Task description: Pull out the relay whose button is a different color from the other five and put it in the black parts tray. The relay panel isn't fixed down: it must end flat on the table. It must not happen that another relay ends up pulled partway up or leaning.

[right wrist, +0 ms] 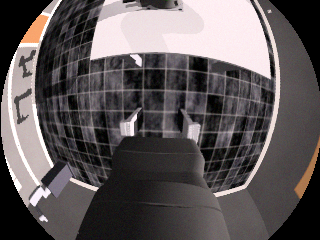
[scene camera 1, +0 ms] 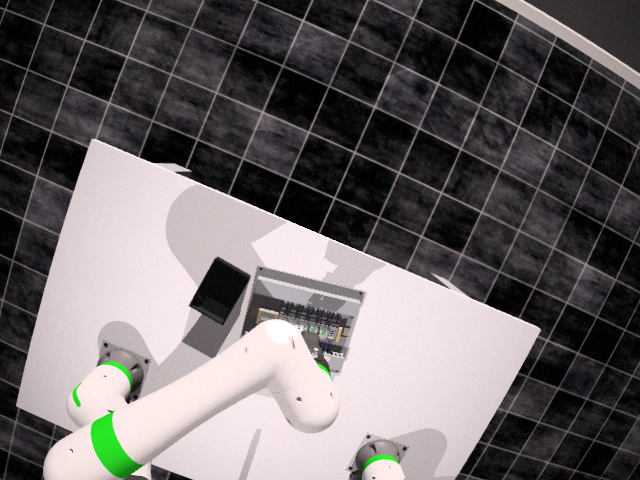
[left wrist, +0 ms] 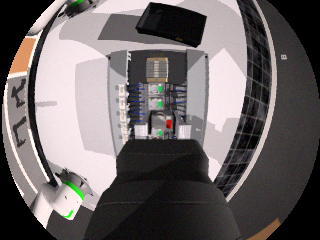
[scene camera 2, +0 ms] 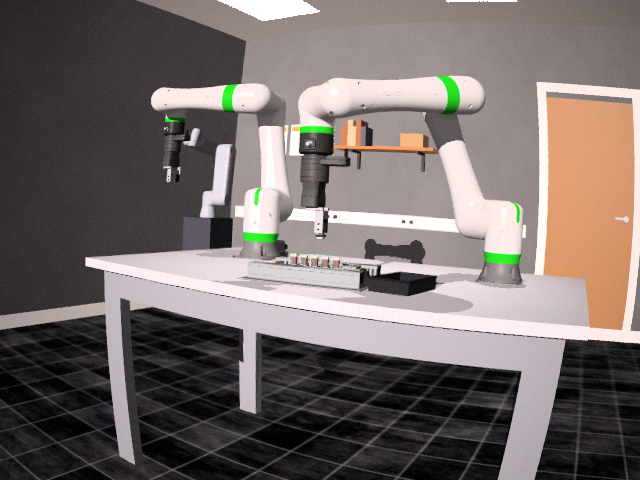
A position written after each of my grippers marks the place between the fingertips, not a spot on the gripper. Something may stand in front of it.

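My left gripper (scene camera 2: 321,232) is in view, and it shows in the left wrist view (left wrist: 162,118) as well. My right gripper (right wrist: 160,115) is here too. There is a grey relay panel (scene camera 1: 345,302), which I also find in the left wrist view (left wrist: 127,68), while in the right wrist view the panel is out of frame. And there is a black parts tray (scene camera 1: 220,287). The tray appears in scene camera 2 (scene camera 2: 399,283) and in the left wrist view (left wrist: 189,27), but in the right wrist view it is out of frame.
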